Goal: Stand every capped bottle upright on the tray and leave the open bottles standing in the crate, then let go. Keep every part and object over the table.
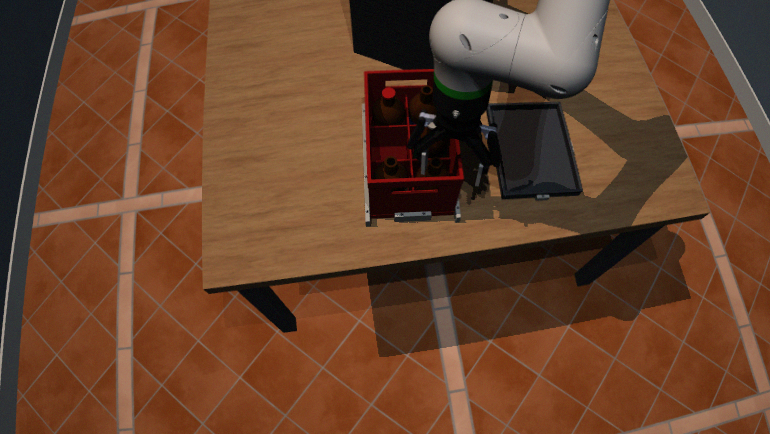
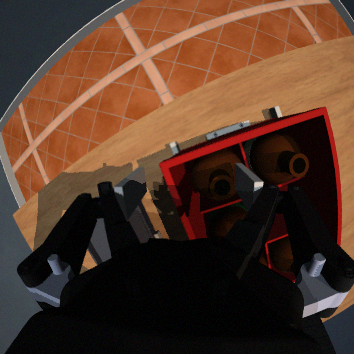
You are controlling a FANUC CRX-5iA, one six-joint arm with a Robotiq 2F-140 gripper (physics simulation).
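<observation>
The red crate stands mid-table. A red-capped brown bottle stands in its back left compartment, an open bottle back right. Open bottles stand front left and front right. A bottle in the middle right compartment has its top hidden by the gripper. The middle left compartment holds no bottle. My gripper is open and empty, pointing down above the crate's right side, one finger over the crate, one beyond it. The dark tray lies to the right, with no bottle visible on it.
Metal brackets sit on the wooden table along the crate's outside. A large black block stands behind the crate. A small metal block touches the tray's front edge. The table's front edge lies beyond crate and tray.
</observation>
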